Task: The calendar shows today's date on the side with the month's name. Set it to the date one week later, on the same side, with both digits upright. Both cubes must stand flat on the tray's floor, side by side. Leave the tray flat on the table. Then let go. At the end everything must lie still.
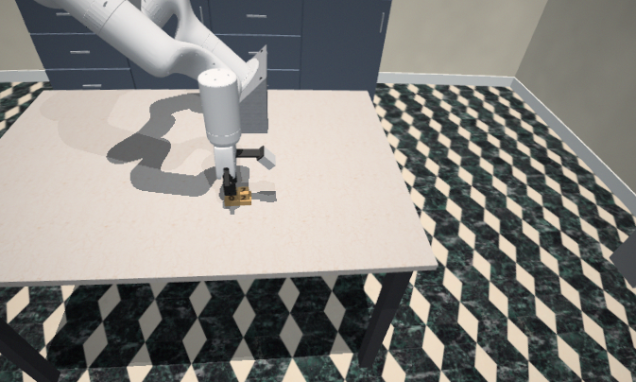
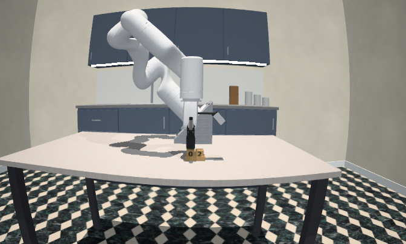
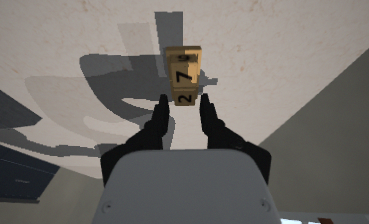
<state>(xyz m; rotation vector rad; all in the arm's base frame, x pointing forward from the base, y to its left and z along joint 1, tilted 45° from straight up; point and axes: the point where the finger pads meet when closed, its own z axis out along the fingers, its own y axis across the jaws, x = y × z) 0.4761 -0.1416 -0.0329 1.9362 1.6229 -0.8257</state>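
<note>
My hand is 2 cm to the right of the wooden tray and 6 cm above it.
</note>
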